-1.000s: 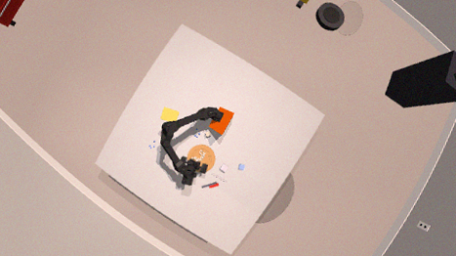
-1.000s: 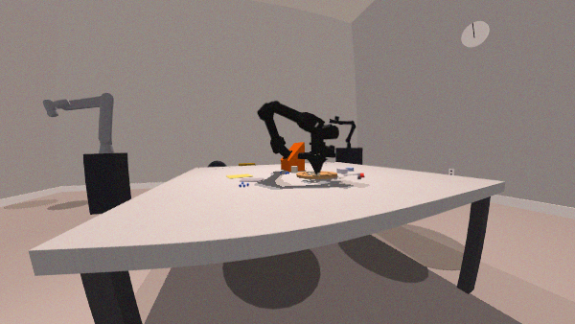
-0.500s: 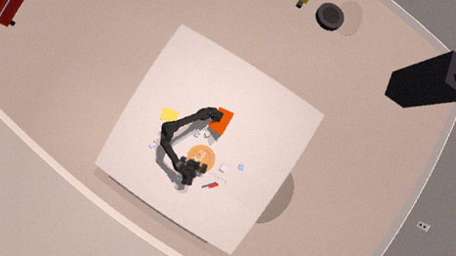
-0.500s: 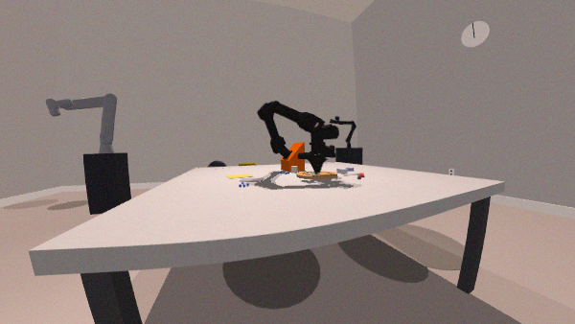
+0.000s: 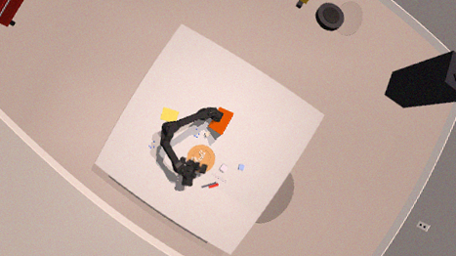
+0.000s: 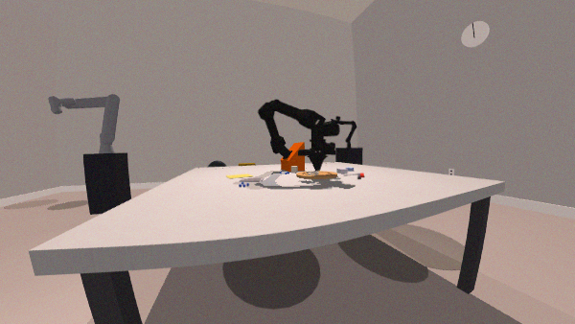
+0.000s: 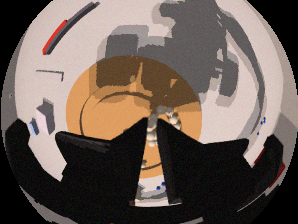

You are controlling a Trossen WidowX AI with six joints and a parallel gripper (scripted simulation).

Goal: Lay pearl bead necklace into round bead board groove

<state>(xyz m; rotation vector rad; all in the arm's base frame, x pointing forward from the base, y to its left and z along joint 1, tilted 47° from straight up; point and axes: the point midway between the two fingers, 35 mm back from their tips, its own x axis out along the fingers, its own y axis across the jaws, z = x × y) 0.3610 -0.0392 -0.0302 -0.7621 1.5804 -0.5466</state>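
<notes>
Now: gripper tip 4 cm past the round tan bead board, 2 cm to the right of it and 2 cm above it. From my gripper tip the other things lie so: tool (10 cm ahead, 17 cm to the left, 2 cm below); then white square (6 cm behind, 20 cm to the left, 2 cm below); then pale blue cube (12 cm behind, 31 cm to the left, 2 cm below).
</notes>
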